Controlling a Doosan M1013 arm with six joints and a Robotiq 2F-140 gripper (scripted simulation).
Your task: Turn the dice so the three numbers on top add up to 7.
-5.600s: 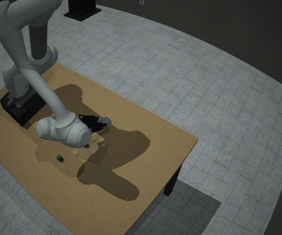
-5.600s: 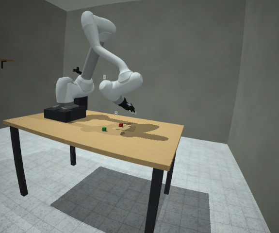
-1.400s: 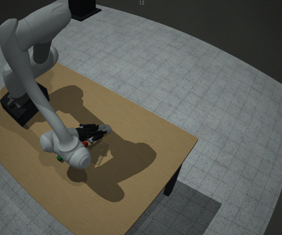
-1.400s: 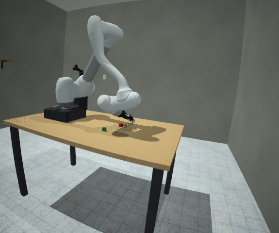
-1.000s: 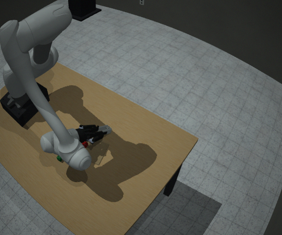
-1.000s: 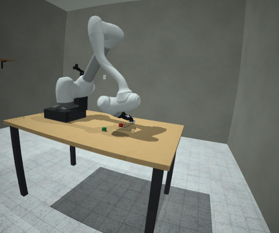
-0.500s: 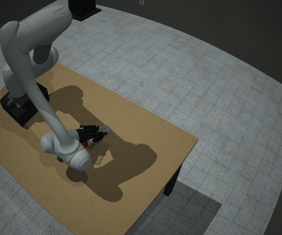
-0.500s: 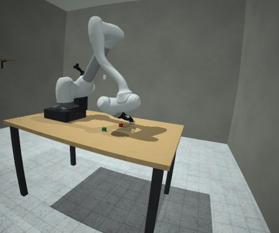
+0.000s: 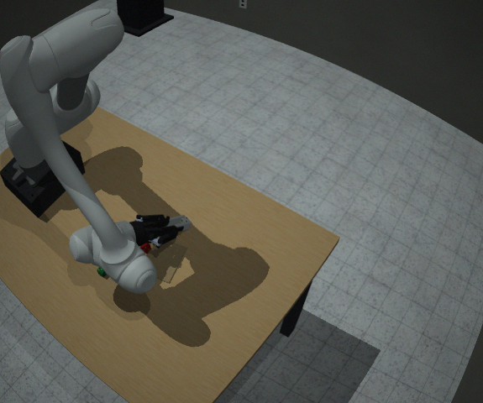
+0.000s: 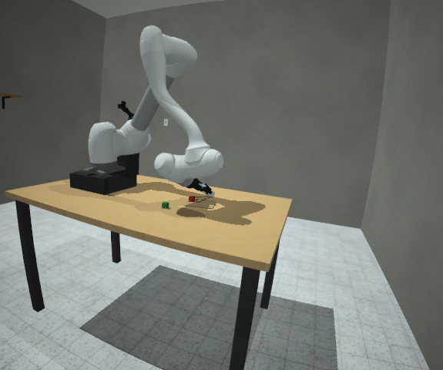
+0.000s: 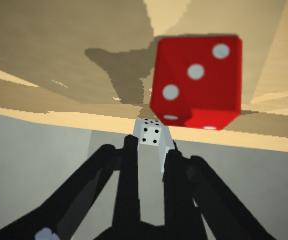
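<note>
Right now the white die is 20 mm to the left of my hand and 10 mm below it. Also, from my hand: red die: 130 mm to the right, 30 mm behind, 10 mm below; then tan mat: 130 mm to the right, 30 mm below, 20 mm ahead; then green die: 290 mm to the right, 80 mm behind, 20 mm below.
</note>
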